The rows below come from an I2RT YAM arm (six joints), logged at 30 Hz.
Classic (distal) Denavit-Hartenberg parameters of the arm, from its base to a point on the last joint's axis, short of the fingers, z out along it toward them. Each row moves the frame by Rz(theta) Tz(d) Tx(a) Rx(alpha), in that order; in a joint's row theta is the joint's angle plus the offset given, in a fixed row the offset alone. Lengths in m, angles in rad.
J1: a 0.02, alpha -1.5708, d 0.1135, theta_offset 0
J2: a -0.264, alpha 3.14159, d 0, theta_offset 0
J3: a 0.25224, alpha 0, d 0, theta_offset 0.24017
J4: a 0.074, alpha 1.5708, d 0, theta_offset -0.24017
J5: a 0, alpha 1.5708, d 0, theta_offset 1.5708
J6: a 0, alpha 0, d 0.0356, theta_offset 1.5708
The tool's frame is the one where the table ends.
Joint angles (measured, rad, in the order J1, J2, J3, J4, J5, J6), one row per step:
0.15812, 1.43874, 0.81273, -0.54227, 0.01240, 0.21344
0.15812, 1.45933, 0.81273, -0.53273, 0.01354, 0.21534
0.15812, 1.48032, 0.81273, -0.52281, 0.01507, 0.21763
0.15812, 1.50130, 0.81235, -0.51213, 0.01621, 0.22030
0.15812, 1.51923, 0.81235, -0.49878, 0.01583, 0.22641
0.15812, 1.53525, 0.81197, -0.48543, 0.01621, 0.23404
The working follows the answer.
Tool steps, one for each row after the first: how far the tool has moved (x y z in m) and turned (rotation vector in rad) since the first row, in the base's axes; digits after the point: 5 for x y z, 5 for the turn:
0.00225, 0.00032, -0.00460, -0.00205, 0.01084, -0.00219
0.00448, 0.00062, -0.00934, -0.00433, 0.02165, -0.00489
0.00660, 0.00092, -0.01420, -0.00608, 0.03214, -0.00779
0.00883, 0.00128, -0.01815, -0.00420, 0.03700, -0.01331
0.01083, 0.00159, -0.02177, -0.00222, 0.04029, -0.02053

Tool pose at each row, in the base's axes (x y z in m, rotation vector in rad; rounded; the steps above come from the unrounded poses):
0.25867, 0.04080, 0.17944, 0.07932, 2.74129, 0.08663
0.26092, 0.04112, 0.17484, 0.08246, 2.75202, 0.08302
0.26315, 0.04142, 0.17010, 0.08625, 2.76269, 0.07892
0.26527, 0.04171, 0.16523, 0.09045, 2.77301, 0.07549
0.26750, 0.04208, 0.16128, 0.09894, 2.77743, 0.07645
0.26950, 0.04239, 0.15767, 0.10972, 2.78014, 0.07710

